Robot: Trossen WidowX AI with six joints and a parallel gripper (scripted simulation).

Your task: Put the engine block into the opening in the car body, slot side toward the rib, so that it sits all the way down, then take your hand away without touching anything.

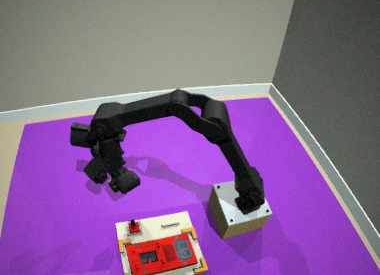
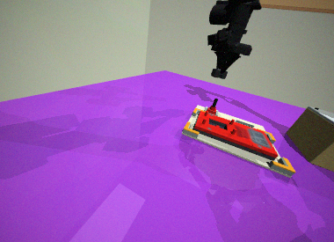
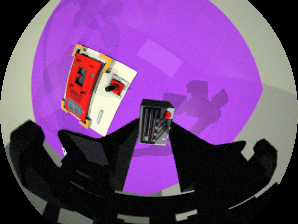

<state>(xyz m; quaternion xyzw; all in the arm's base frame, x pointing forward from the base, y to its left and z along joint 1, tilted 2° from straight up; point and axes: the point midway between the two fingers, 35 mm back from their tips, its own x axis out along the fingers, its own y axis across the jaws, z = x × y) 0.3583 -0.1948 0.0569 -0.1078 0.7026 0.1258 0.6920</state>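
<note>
My gripper tip is now 110 mm above the red-and-black post, 100 mm to the right of it and 10 mm past it. Round my gripper tip: dark grey engine block: 10 mm below.
</note>
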